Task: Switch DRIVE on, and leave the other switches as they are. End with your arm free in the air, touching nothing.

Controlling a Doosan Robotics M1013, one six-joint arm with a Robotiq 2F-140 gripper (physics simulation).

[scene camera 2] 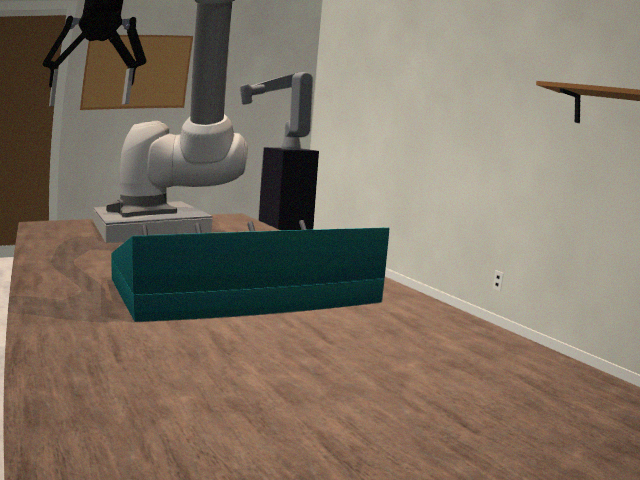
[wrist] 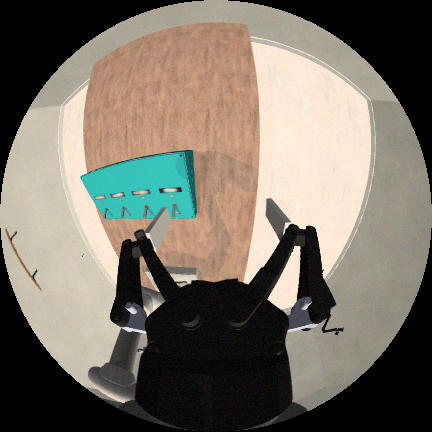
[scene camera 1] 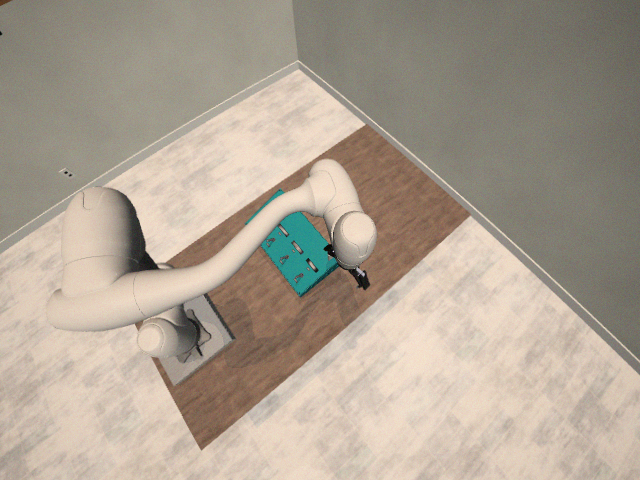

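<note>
The teal sloped switch panel point(scene camera 1: 310, 233) point(scene camera 2: 258, 263) point(wrist: 145, 172) stands on the table. Several small levers stand in a row along its low side; the one at the right end in the wrist view point(wrist: 175, 210) is nearest my gripper. Light windows, such as the rightmost window point(wrist: 170, 190), lie above the levers. No names are readable, so I cannot tell which lever is DRIVE or how each is set. My gripper point(scene camera 1: 346, 266) point(scene camera 2: 88, 103) point(wrist: 216, 210) is open and empty, pointing down, high above the table and off to that end of the panel. In scene camera 1 my arm hides part of the panel.
The wooden table point(scene camera 1: 413, 191) point(scene camera 2: 320, 387) point(wrist: 170, 100) carries the grey base plinth point(scene camera 1: 219, 330) point(scene camera 2: 155, 227). My forearm point(scene camera 1: 232, 253) passes over the panel. A dark pedestal point(scene camera 2: 289, 191) with another small arm stands behind the table. A wall shelf point(scene camera 2: 594, 90) is at the right.
</note>
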